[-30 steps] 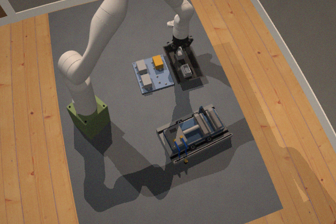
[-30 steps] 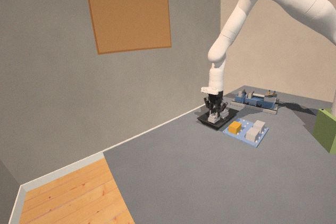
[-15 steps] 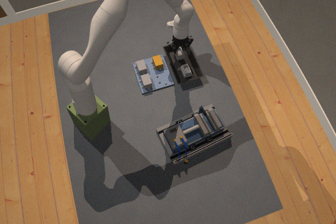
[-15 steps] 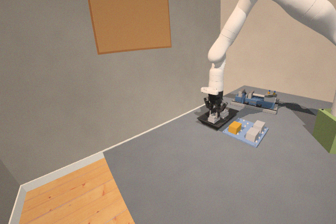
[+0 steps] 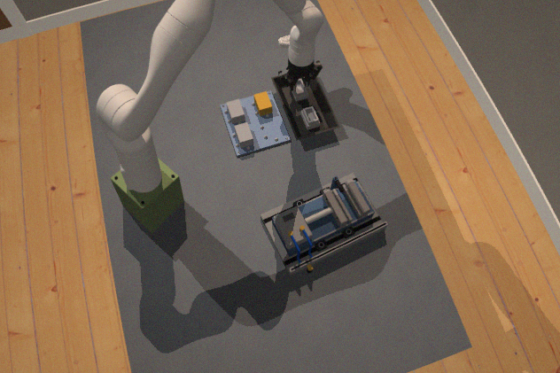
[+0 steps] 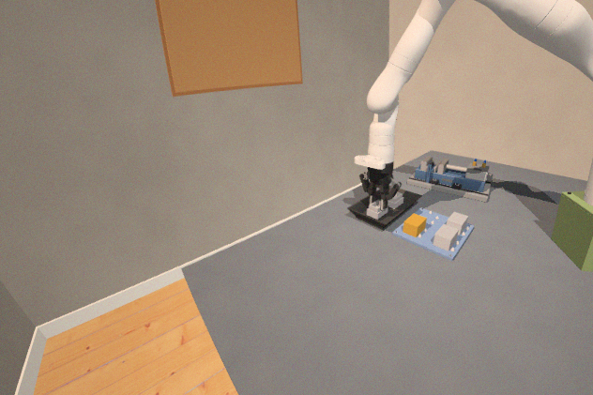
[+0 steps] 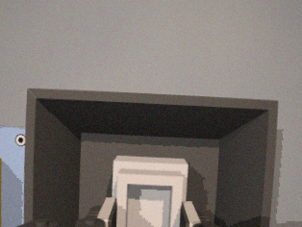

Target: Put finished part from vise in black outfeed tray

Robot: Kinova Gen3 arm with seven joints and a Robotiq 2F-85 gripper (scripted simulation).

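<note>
My hand is 5 cm to the left of the tray floor and 5 cm above it. Round my hand: orange block: 12 cm behind, 4 cm below, 2 cm to the right; vise: 43 cm to the right, 4 cm behind, 2 cm below; light blue fixture plate: 16 cm behind, 7 cm to the right, 6 cm below.
</note>
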